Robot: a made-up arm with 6 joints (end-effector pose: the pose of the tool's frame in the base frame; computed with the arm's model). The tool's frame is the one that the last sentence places. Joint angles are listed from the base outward.
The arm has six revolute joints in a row. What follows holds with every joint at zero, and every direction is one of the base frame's. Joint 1 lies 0.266 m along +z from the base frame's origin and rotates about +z. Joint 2 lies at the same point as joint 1 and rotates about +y. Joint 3 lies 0.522 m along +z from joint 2 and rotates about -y. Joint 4 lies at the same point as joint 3 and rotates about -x. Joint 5 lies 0.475 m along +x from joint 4 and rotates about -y. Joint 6 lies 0.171 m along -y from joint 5 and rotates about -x. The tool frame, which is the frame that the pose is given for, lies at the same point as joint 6; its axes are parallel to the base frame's.
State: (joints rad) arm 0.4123 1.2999 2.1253 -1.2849 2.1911 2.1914
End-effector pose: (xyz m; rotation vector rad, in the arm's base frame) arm 0.8858 0.3348 0.6434 0.3941 0.0132 -1.7920
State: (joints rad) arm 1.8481 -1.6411 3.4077 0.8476 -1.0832 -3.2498
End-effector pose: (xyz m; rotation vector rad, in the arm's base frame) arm 0.1753 -0.2026 -0.1767 0.5052 0.6205 -0.3983
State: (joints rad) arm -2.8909 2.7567 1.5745 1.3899 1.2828 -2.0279
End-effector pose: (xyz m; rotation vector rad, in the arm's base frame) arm -0.5226 -0.1021 -0.5937 1.3917 -1.1845 -1.3450
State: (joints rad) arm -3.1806 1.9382 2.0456 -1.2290 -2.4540 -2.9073
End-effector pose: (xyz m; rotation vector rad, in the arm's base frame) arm -0.9737 0.0954 -0.0308 -1.4140 0.7759 -0.3145
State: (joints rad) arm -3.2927 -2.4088 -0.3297 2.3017 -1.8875 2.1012
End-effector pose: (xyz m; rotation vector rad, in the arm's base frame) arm 0.6665 -0.2170 0.2310 -1.7442 -0.2830 1.1768
